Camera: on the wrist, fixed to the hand. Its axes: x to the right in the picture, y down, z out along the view.
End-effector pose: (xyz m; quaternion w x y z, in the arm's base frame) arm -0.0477 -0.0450 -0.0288 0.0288 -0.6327 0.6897 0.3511
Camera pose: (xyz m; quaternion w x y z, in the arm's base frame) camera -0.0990 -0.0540 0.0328 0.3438 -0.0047 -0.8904 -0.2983
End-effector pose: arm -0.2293 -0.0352 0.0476 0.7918 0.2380 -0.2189 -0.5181
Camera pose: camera -0.1629 0.0063 0.0670 0.9616 -0.0343 -0.2056 0.1783
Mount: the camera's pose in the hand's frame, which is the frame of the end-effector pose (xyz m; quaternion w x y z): -0.0120 0.0738 -0.0303 0.7059 -0.1105 0.0724 0.6959
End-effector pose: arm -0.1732 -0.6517 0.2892 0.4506 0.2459 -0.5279 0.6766
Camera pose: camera -0.2274 -0.6302 0.2334 0.0874 0.2926 0.5859 -0.7507
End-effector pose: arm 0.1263 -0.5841 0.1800 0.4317 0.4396 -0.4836 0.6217
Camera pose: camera 0.0543 -0.5675 0.1476 0.0443 0.1189 0.6847 -0.7177
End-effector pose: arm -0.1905 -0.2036 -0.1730 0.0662 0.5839 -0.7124 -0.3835
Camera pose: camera -0.2280 -0.2055 -0.1016 0.4297 -0.0631 -0.8621 -0.2611
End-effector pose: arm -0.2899 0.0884 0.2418 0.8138 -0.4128 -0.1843 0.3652
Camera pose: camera -0.3123 0.0921 0.1644 0.2880 -0.5360 0.1757 0.7739
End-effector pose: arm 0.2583 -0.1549 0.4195 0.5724 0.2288 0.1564 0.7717
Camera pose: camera 0.1851 -0.1876 0.4289 0.1190 -0.1512 0.0927 -0.9769
